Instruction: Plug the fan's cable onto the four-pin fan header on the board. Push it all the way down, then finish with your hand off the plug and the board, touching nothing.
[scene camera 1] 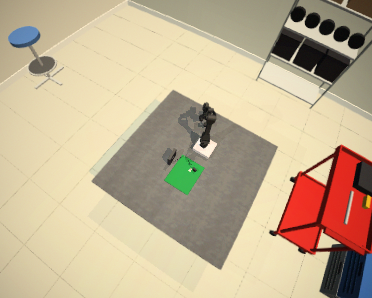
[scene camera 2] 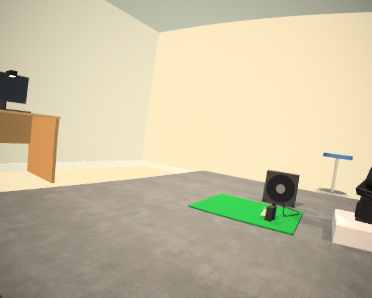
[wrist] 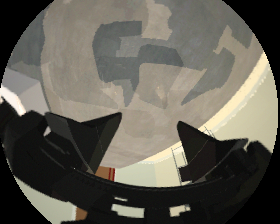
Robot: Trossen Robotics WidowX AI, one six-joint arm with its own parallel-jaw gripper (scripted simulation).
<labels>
One and the same spot on a green board: (scene camera 2: 248,211) is (scene camera 1: 187,175).
</labels>
